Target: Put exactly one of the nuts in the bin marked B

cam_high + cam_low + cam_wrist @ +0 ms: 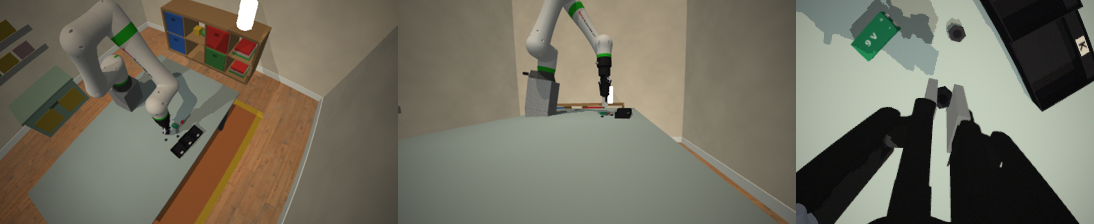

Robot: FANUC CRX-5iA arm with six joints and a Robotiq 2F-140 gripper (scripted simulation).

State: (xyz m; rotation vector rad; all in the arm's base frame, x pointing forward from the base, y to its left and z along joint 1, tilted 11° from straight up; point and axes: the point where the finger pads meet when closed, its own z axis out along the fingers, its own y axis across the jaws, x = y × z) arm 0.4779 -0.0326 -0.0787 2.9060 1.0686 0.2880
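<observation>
My gripper is now 20 mm past the green part, 80 mm to the right of it and 90 mm above it. Also, from my hand: small red part 10 mm behind, 150 mm to the left, 90 mm below.
</observation>
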